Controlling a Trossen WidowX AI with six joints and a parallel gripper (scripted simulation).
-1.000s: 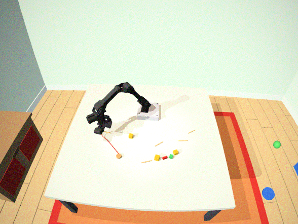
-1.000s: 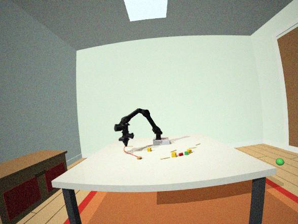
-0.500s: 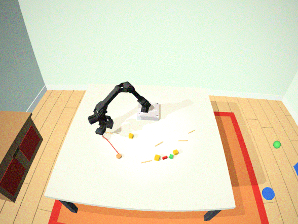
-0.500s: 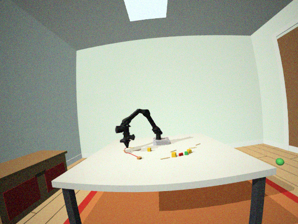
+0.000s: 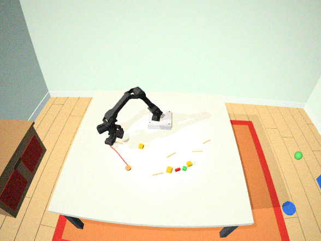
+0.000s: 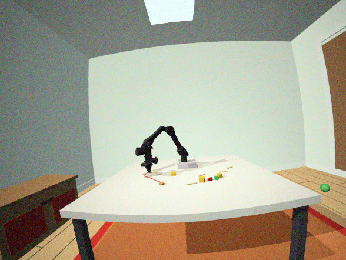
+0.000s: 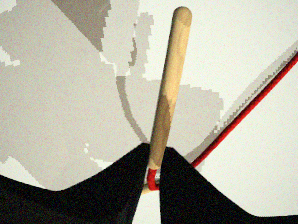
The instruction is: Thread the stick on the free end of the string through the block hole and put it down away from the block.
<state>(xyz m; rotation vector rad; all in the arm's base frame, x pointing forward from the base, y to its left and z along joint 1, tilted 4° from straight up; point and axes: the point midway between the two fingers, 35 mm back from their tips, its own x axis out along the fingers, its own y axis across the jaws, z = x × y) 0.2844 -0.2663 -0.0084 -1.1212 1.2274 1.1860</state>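
Right now the yellow block is 200 mm to the left of my gripper tip, 20 mm below it and 10 mm behind it. Round my gripper tip: thin wooden stick: 20 mm to the left; red block: 490 mm to the left, 150 mm ahead, 20 mm below; round wooden button: 190 mm ahead, 150 mm to the left, 20 mm below.
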